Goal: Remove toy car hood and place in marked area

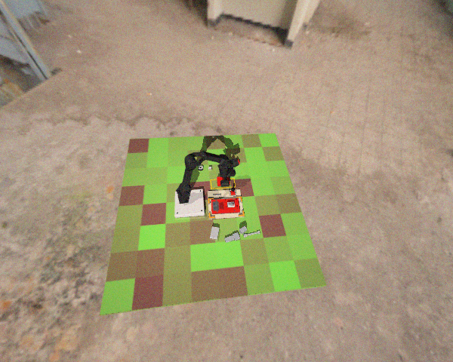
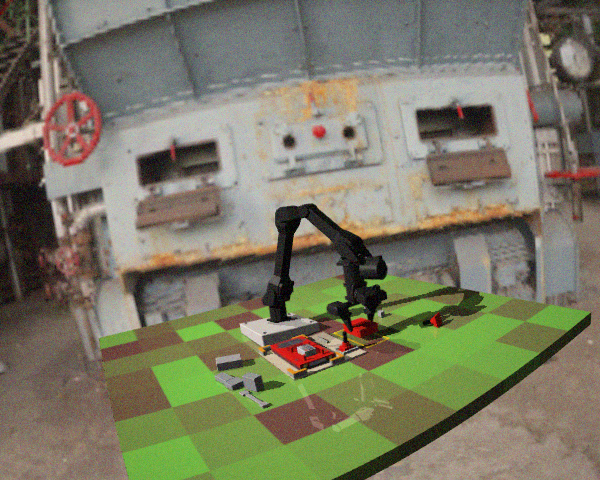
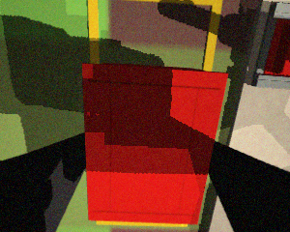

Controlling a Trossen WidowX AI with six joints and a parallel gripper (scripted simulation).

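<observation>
Right now my gripper tip is 5 cm short of the grey mount, 10 cm to the left of it and 1 cm below it. The rest, counted from my gripper tip: hood (1 cm above).
</observation>
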